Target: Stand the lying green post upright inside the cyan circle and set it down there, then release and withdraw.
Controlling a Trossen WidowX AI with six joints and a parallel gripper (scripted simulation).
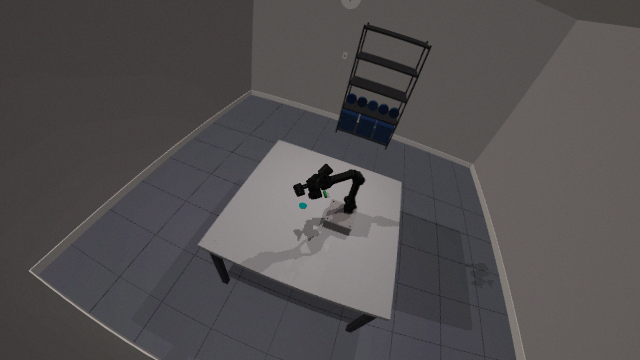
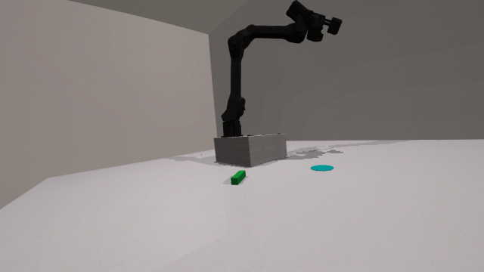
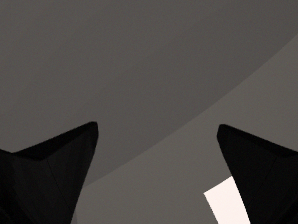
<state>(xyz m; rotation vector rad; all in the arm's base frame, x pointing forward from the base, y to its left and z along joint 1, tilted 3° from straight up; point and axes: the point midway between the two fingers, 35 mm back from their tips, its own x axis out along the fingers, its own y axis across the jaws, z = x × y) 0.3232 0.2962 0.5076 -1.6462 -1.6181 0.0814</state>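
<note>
Now: gripper tip 160 mm past the green post, 550 mm to the left of it and 590 mm above it. Also, from my gripper tip: cyan circle (390 mm to the right, 600 mm below).
</note>
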